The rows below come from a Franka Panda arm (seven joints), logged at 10 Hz.
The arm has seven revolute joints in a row. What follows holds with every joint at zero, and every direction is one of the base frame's.
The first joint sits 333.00 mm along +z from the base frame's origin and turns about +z.
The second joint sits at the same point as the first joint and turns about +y.
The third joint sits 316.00 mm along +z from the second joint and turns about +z.
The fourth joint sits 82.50 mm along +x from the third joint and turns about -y.
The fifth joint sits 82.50 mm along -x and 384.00 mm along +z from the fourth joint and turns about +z.
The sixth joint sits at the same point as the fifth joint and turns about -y.
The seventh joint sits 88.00 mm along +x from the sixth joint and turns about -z.
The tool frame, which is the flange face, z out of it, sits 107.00 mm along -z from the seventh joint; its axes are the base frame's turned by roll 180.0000, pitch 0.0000 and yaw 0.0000 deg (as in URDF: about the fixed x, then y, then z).
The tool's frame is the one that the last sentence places.
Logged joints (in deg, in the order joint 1, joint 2, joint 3, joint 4, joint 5, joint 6, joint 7), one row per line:
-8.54 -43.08 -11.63 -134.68 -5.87 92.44 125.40
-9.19 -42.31 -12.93 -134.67 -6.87 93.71 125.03
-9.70 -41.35 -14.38 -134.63 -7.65 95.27 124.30
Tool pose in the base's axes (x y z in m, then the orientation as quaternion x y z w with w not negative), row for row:
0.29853 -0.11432 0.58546 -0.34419 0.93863 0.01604 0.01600
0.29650 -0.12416 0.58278 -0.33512 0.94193 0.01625 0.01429
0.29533 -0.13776 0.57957 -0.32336 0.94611 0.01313 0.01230
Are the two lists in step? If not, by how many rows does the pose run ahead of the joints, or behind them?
The pose runs 2 rows behind the joints: the pose in row i belongs to the joints in row i - 2.
